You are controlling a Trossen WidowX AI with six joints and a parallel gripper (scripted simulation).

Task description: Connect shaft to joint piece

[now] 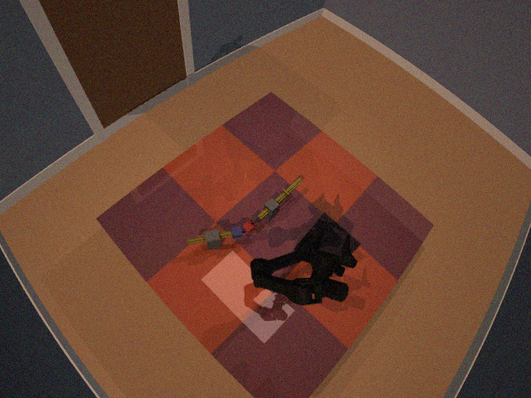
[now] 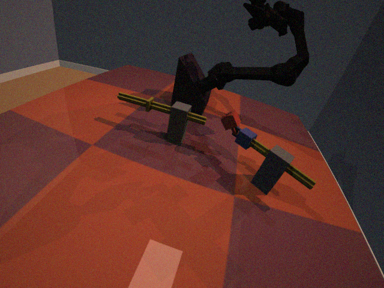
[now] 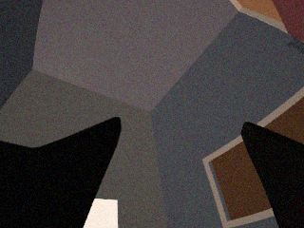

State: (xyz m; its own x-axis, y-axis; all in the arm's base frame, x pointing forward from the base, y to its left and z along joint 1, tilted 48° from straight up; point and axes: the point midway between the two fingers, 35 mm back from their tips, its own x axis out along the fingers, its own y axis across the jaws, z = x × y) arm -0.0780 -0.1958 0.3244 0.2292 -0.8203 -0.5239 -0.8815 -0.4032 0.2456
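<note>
Now: the red square joint piece 300 mm ahead of my gripper tip, 40 mm to the left of it and 370 mm below it.
</note>
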